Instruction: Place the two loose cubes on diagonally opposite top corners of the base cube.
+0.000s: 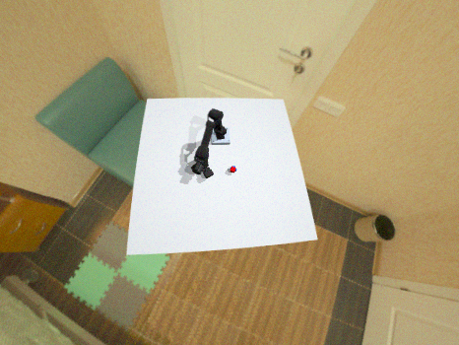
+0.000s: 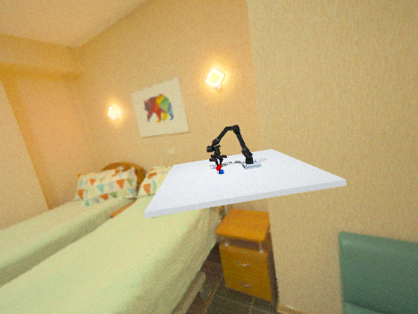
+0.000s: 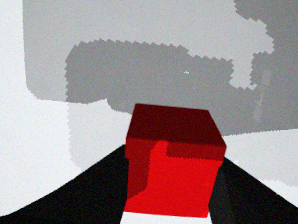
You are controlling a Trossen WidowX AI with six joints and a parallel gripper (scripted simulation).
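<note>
Right now my gripper tip is 4 cm short of the blue cube and 22 cm to the right of it.
</note>
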